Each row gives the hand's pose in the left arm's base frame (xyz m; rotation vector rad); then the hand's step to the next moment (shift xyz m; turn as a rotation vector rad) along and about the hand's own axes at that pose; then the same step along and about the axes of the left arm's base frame.
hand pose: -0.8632 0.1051 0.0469 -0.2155 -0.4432 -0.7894
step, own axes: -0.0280 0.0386 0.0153 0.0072 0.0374 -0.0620
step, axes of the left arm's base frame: 0.0060 0.0497 -0.0002 0.0503 -0.0004 -0.0525
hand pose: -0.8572 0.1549 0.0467 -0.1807 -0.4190 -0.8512
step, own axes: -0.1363 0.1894 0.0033 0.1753 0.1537 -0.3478
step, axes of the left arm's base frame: 0.0634 0.2182 -0.0533 0.3185 -0.1319 -0.2376
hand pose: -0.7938 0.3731 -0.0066 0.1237 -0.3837 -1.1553
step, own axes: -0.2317 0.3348 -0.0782 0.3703 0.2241 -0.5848
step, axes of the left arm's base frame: 0.2378 0.3383 -0.0291 0.5320 -0.3044 -0.3920
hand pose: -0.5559 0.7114 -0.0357 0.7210 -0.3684 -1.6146
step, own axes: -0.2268 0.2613 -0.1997 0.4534 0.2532 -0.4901
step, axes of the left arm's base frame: 0.3367 0.2050 0.0648 0.4909 -0.4057 -0.3230
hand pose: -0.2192 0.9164 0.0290 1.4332 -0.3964 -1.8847
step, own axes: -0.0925 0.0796 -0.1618 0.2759 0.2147 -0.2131
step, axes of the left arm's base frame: 0.1893 0.0386 0.0611 0.2416 -0.3038 -0.1301
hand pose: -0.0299 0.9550 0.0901 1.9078 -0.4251 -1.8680
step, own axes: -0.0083 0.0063 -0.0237 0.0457 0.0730 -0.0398
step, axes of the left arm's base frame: 0.0238 0.0010 0.0103 0.0476 -0.0821 -0.0026
